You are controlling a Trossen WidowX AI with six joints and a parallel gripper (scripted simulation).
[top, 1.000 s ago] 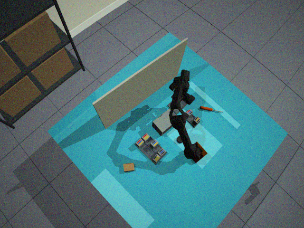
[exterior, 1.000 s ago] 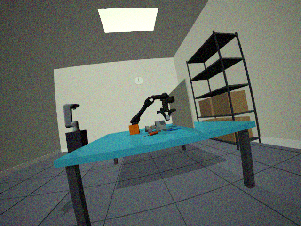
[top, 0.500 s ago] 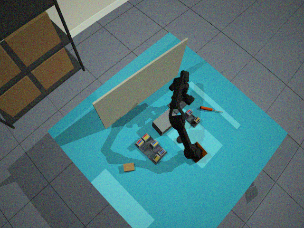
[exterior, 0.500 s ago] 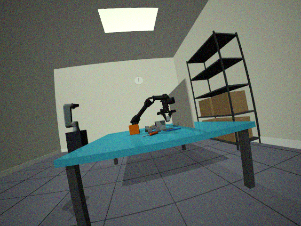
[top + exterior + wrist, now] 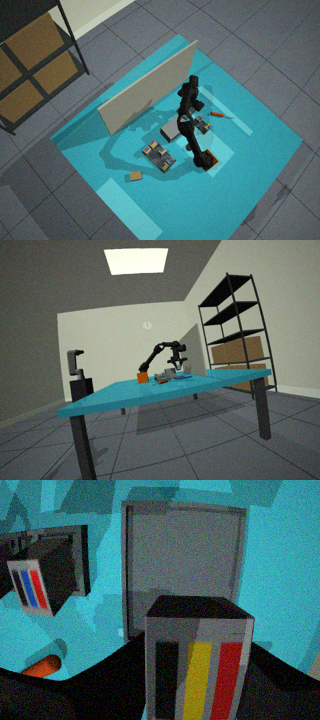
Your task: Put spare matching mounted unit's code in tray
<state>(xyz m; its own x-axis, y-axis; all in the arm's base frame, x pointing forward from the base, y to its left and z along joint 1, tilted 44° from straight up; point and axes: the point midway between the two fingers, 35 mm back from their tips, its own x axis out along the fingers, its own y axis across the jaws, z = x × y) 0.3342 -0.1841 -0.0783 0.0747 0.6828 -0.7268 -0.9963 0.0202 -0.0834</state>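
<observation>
The grey tray lies 1 cm behind my gripper tip, 1 cm to the left of it and 8 cm below it. Round my gripper tip: beige panel 20 cm ahead, 17 cm to the left, 14 cm above; grey spare 3 cm above; brown cardboard box 9 cm behind, 58 cm to the left, 7 cm below.
</observation>
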